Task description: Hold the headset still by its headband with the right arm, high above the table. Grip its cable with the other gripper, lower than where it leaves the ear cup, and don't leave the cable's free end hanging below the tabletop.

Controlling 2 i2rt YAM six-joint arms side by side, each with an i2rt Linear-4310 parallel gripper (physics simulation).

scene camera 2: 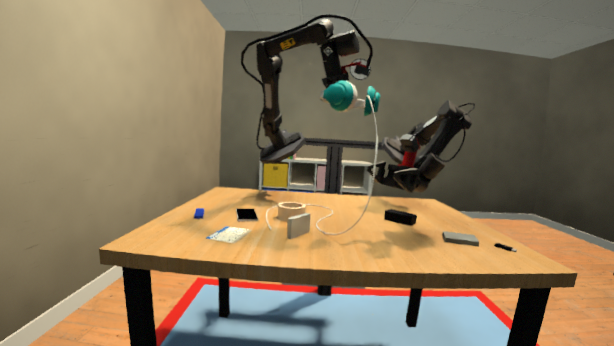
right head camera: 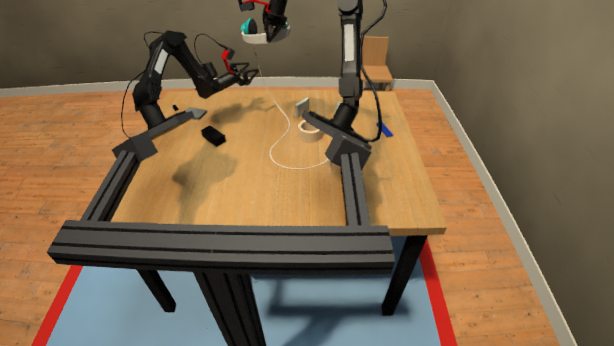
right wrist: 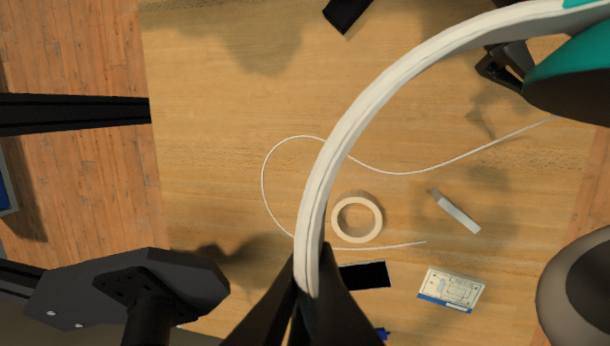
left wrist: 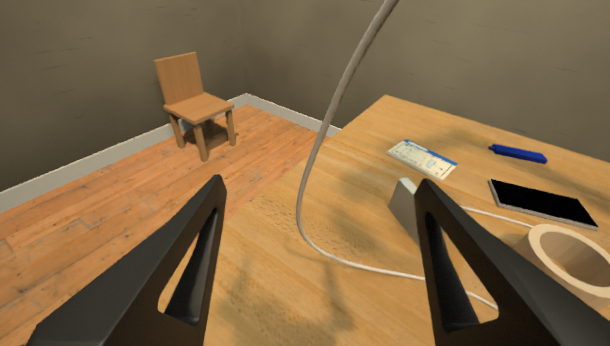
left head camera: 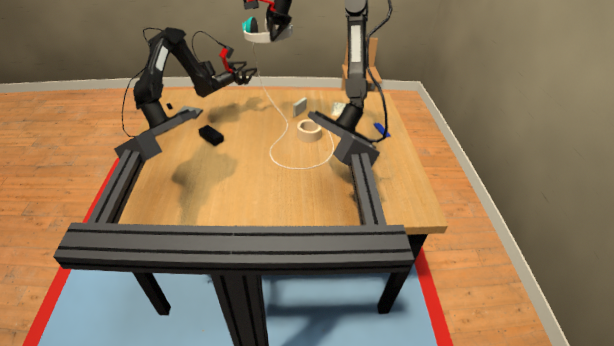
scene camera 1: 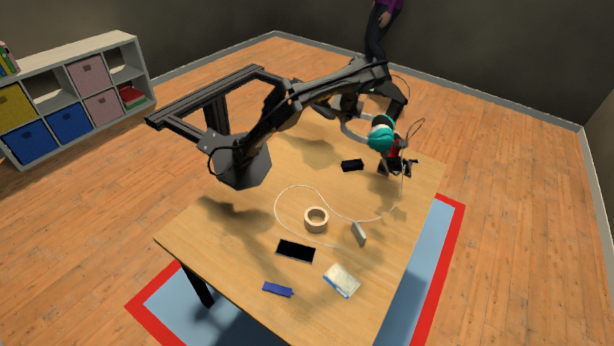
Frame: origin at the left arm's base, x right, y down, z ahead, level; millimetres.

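Seen in the pictures: left gripper, between the fingertips: (scene camera 2: 380,171) (right head camera: 253,66) (left wrist: 320,183) (left head camera: 251,65) (scene camera 1: 399,176); right gripper, between the fingertips: (right head camera: 268,41) (right wrist: 315,252) (left head camera: 271,40) (scene camera 1: 342,122); left arm's base, origin of its link: (scene camera 2: 404,153) (scene camera 1: 319,102); right arm's base, origin of its link: (scene camera 2: 281,145) (right head camera: 338,128) (right wrist: 154,298) (left head camera: 343,128) (scene camera 1: 241,160).
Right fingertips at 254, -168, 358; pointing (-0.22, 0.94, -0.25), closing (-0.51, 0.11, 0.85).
Offsets run from my right fingertips to a thing's top centre, as dx, dy, dz. Level surfaces: height alone.
The headset, with white headband and teal ear cups (left head camera: 256,37) (right head camera: 254,38) (scene camera 1: 381,139) (scene camera 2: 340,96) (right wrist: 313,200), hangs high above the table. My right gripper (right wrist: 315,252) is shut on the headband. The white cable (scene camera 2: 376,145) (left wrist: 345,80) (right wrist: 400,173) drops from an ear cup, then curves across the tabletop. Its free end lies on the table between tape roll and phone in the right wrist view. My left gripper (left head camera: 251,69) (left wrist: 320,183) is open, well below the ear cups. The cable crosses the gap between its fingertips in the left wrist view, close to the tips; its exact depth is unclear.
On the table @[dy +417] (scene camera 2: 280,260) are a tape roll @[+141, +369, +56] (scene camera 1: 316,220) (right wrist: 357,217), a phone @[+295, +409, +106] (scene camera 1: 295,251), an upright grey box @[+61, +357, +222] (scene camera 1: 358,234), a white-and-blue card @[+245, +416, +306] (scene camera 1: 342,280), a blue object @[+443, +407, +185] (scene camera 1: 278,289), a black box @[-246, +382, -74] (scene camera 1: 352,165) and a flat grey block @[-429, +402, +80] (scene camera 2: 460,239).
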